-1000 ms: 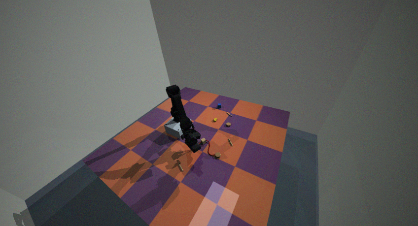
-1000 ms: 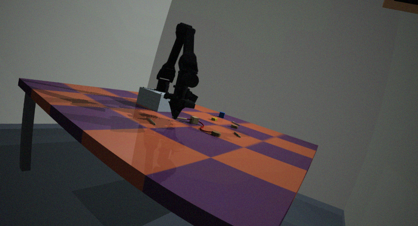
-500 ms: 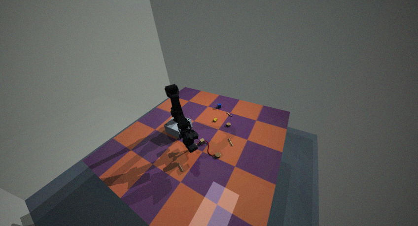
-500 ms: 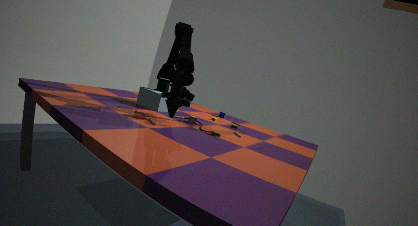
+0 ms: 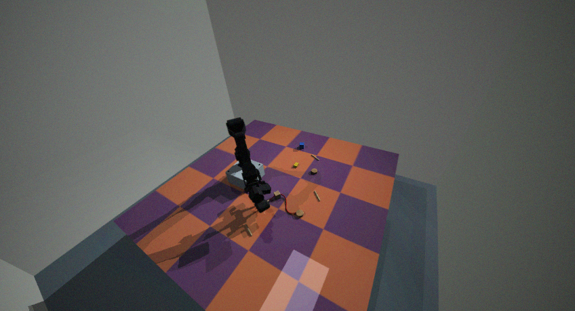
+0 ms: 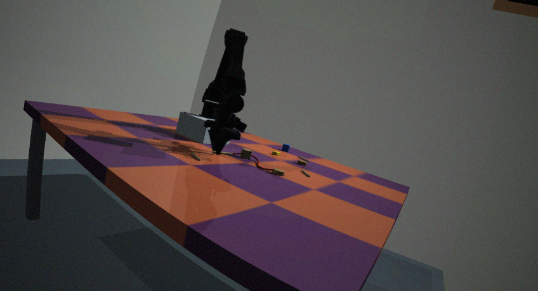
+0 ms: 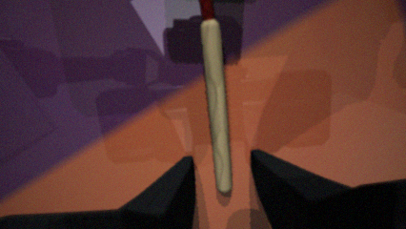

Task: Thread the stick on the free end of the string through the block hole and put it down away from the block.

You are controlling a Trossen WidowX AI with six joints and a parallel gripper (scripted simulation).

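My gripper tip is now 10 mm short of the thin wooden stick, 40 mm to the right of it and 10 mm below it. The rest, counted from my gripper tip: yellow piece: 390 mm to the left, 10 mm above; wooden block: 50 mm ahead, 110 mm to the left, 10 mm above; blue cube: 80 mm behind, 600 mm to the left, 20 mm above.
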